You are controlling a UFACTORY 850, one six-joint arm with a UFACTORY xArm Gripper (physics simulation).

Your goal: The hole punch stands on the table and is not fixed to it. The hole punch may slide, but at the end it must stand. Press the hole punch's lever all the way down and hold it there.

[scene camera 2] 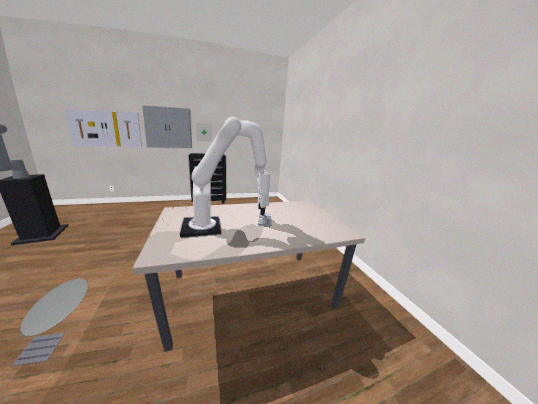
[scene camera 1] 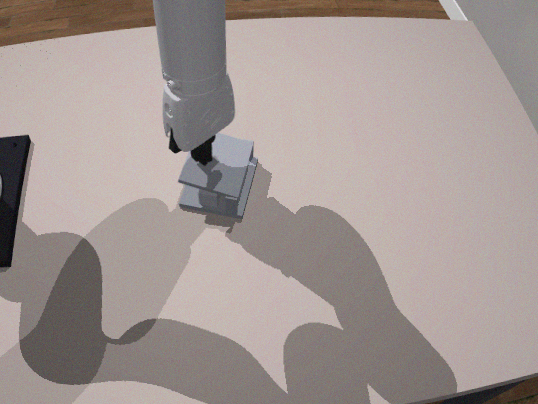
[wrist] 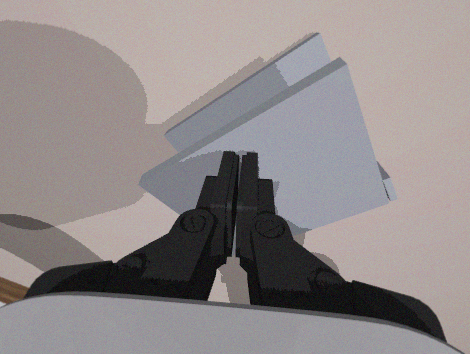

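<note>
The grey-blue hole punch [scene camera 1: 192, 206] [scene camera 2: 265, 221] [wrist: 220, 110] stands upright on the table [scene camera 1: 350, 125] [scene camera 2: 210, 256]. Its broad, flat lever [scene camera 1: 234, 177] [wrist: 315, 140] lies above the base and is tilted, and a gap shows between lever and base in scene camera 1. My gripper [scene camera 1: 204, 162] [scene camera 2: 263, 215] [wrist: 240, 176] is shut and empty, pointing down, with its fingertips over the lever's top face. They are at the surface or very close to it; I cannot tell whether they touch. The fingers hide part of the lever in the wrist view.
The arm's black base plate [scene camera 1: 12, 200] [scene camera 2: 186, 231] is on the table to the left of the hole punch. The arm's shadows fall across the table around the punch. A wall [scene camera 2: 425, 150] rises beyond the table's right side. A dark drawer cabinet stands behind the table.
</note>
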